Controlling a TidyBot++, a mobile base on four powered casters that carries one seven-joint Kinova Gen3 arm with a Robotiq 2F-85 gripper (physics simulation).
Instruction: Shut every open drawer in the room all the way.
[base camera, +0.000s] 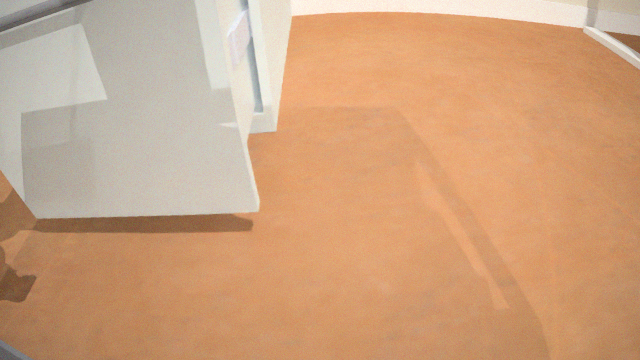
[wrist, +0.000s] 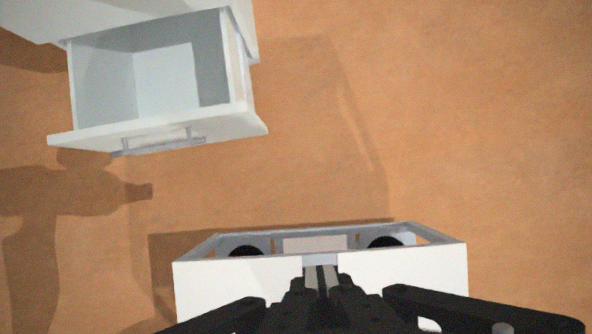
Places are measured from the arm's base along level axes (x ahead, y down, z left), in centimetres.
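Pixels of known places: gripper, fingertip midpoint: (wrist: 320, 285).
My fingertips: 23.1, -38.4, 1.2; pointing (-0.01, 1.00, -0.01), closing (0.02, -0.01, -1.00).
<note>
Behind a point stands the place of what it marks, as x, y, z.
A white drawer (base camera: 140, 155) @(38.9, 26.1, 22.3) (wrist: 227, 124) @(39.4, 11.7, 16.1) stands open from the lower part of a white cabinet (base camera: 263, 123) @(60.6, 37.8, 13.6) (wrist: 100, 20) @(57.0, -1.8, 34.5). In the wrist view it is at the upper left, its inside visible and bare, with a grey bar handle (wrist: 160, 146) @(35.5, 6.8, 28.0) on its front. In the base view the drawer front fills the upper left, slightly turned, and its right side wall shows between front and cabinet. My gripper (wrist: 320, 285) @(23.1, -38.4, 1.2) is shut and empty, above my own base, below and right of the drawer and apart from it. The upper part of the cabinet is cut off in both views.
My white base (wrist: 225, 282) @(11.3, 1.4, 16.0) shows at the bottom of the wrist view, with a stretch of orange floor (base camera: 375, 225) @(41.3, 39.7, -2.8) (wrist: 310, 185) @(25.4, 39.7, 0.0) between it and the drawer. A white skirting board (base camera: 425, 9) @(132.0, 38.4, -27.2) runs along the wall behind. A white strip (base camera: 612, 46) @(116.1, 38.1, -97.0) lies low at the far right. Arm shadows fall at the left.
</note>
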